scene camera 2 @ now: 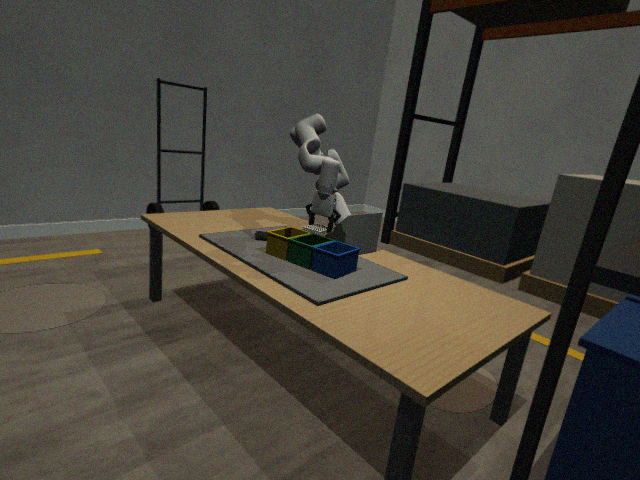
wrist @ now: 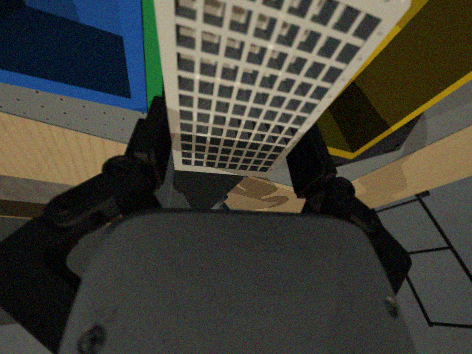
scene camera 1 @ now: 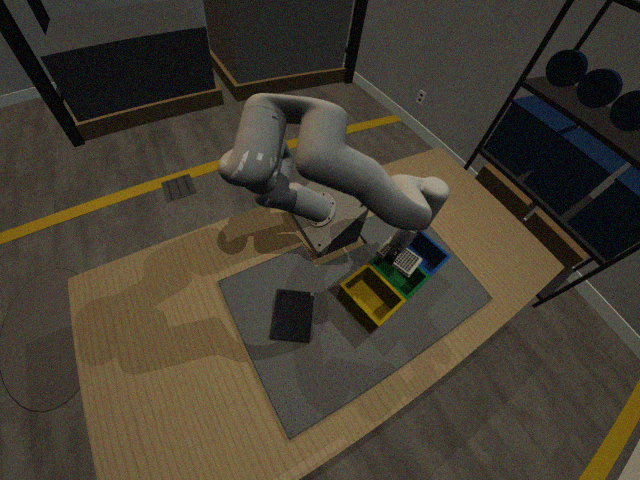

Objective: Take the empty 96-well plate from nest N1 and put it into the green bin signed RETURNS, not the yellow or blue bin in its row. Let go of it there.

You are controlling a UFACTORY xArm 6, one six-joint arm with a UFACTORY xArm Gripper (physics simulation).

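Pixels of known places: gripper, between the fingertips: [scene camera 2: 319, 228] [wrist: 237, 128] [scene camera 1: 395, 253]; arm's base, origin of its link: [scene camera 2: 347, 229] [scene camera 1: 321, 209].
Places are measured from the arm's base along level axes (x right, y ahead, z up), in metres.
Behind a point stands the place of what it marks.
My gripper [scene camera 1: 395, 252] @(x -0.072, y 0.296, z 0.053 m) [scene camera 2: 321, 222] @(x -0.072, y 0.296, z 0.053 m) [wrist: 237, 128] @(x -0.072, y 0.296, z 0.053 m) is shut on the white 96-well plate [scene camera 1: 407, 261] @(x -0.082, y 0.341, z 0.060 m) [scene camera 2: 315, 228] @(x -0.084, y 0.339, z 0.061 m) [wrist: 240, 85] @(x -0.087, y 0.327, z 0.061 m), its two dark fingers at the plate's long sides. The plate is held roughly level above the rim of the green bin [scene camera 1: 414, 287] @(x -0.134, y 0.403, z -0.082 m) [scene camera 2: 303, 253] @(x -0.103, y 0.416, z -0.032 m) [wrist: 152, 65] @(x -0.130, y 0.290, z 0.009 m), at the arm-base side of it. The plate hides much of the green bin in the wrist view. The green bin stands between the yellow bin [scene camera 1: 372, 295] @(x 0.014, y 0.341, z -0.085 m) [scene camera 2: 278, 245] @(x 0.035, y 0.430, z -0.036 m) [wrist: 395, 95] @(x 0.106, y 0.351, z -0.020 m) and the blue bin [scene camera 1: 436, 258] @(x -0.261, y 0.372, z -0.038 m) [scene camera 2: 336, 261] @(x -0.265, y 0.400, z -0.018 m) [wrist: 136, 80] @(x -0.140, y 0.275, z 0.009 m). The RETURNS sign cannot be read.
A black flat block [scene camera 1: 292, 316] @(x 0.280, y 0.258, z -0.079 m) [scene camera 2: 261, 235] @(x 0.304, y 0.297, z -0.081 m) lies on the grey mat [scene camera 1: 341, 382] @(x 0.266, y 0.501, z -0.091 m) [scene camera 2: 310, 290] @(x -0.292, y 0.562, z -0.091 m), on the yellow bin's side. The arm's base box [scene camera 1: 348, 235] @(x -0.035, y 0.127, z -0.030 m) [scene camera 2: 366, 227] @(x -0.106, y -0.008, z 0.035 m) stands behind the bins. The wooden table [scene camera 1: 170, 413] @(x 0.712, y 0.314, z -0.104 m) [scene camera 2: 439, 315] @(x -0.665, y 0.301, z -0.104 m) extends around the mat.
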